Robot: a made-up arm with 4 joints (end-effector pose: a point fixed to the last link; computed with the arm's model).
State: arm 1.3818 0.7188 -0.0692 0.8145
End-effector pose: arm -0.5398 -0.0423 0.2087 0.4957 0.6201 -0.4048 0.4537
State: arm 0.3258 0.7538 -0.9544 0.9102
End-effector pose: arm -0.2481 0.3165 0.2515 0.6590 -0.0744 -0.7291 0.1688
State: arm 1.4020 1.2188 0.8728 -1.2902
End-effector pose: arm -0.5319 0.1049 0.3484 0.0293 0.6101 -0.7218 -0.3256
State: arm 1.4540 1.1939 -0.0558 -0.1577
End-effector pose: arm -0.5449 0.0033 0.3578 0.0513 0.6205 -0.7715 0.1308
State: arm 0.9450 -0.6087 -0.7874 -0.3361
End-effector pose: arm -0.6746 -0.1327 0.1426 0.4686 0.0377 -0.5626 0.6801
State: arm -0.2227 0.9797 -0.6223 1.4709
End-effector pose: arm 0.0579 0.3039 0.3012 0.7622 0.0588 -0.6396 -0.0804
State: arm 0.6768 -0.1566 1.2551 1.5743
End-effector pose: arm -0.5721 0.0664 -0.0044 0.5310 0.7767 0.3193 -0.1134
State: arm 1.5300 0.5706 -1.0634 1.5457
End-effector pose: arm -0.6214 -0.1788 0.2184 0.6869 0.2689 -0.3895 0.5515
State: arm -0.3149 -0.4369 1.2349 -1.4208
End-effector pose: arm -0.2462 0.3955 -0.0164 0.4702 -0.4077 -0.6577 -0.4244
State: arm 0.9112 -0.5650 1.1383 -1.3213
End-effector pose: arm -0.7092 -0.1630 0.0053 0.6672 0.0392 -0.7437 -0.0180
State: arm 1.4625 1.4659 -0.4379 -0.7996
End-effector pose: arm -0.5670 -0.0323 0.4603 0.2601 -0.3042 0.9035 0.1533
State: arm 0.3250 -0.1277 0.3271 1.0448
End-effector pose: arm -0.4319 0.1969 0.0570 0.8636 0.4587 -0.1945 -0.0767
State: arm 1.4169 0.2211 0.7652 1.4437
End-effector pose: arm -0.5574 -0.1769 0.0533 0.5983 0.6444 0.3376 0.3359
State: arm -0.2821 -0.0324 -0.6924 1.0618
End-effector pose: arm -0.1176 0.3465 0.1314 0.9282 -0.0687 -0.3373 -0.1415
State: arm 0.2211 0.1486 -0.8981 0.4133
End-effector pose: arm -0.3116 0.2887 0.1499 0.7051 -0.1853 -0.6269 0.2749
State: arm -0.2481 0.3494 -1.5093 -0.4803
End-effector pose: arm -0.0171 0.3696 0.1957 0.2570 -0.6424 -0.5263 0.4942
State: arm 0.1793 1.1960 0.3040 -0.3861
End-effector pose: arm -0.0289 0.3139 0.3500 0.0557 0.1436 -0.9881 -0.0036
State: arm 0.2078 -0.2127 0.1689 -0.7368
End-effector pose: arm -0.3922 0.2209 0.0544 0.5635 -0.0919 -0.8166 0.0853
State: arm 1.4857 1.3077 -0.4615 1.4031
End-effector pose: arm -0.5820 -0.0538 0.3882 0.4145 0.6394 -0.4233 0.4901
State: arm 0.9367 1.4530 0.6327 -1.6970
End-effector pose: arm -0.3670 0.2506 0.4515 0.2738 -0.2138 0.8194 0.4560
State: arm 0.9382 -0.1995 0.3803 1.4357
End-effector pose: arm -0.5972 -0.0866 0.0589 0.8364 0.5007 0.1801 0.1315
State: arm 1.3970 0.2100 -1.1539 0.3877
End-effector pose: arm -0.6192 -0.1770 0.1639 0.3471 0.1030 -0.6920 0.6245
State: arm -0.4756 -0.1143 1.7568 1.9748
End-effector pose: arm -0.0428 0.3821 -0.0267 0.1080 0.9789 -0.0239 -0.1717
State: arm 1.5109 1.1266 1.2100 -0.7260
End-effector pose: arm -0.5881 0.0642 0.2944 0.2071 0.8637 -0.4374 -0.1405
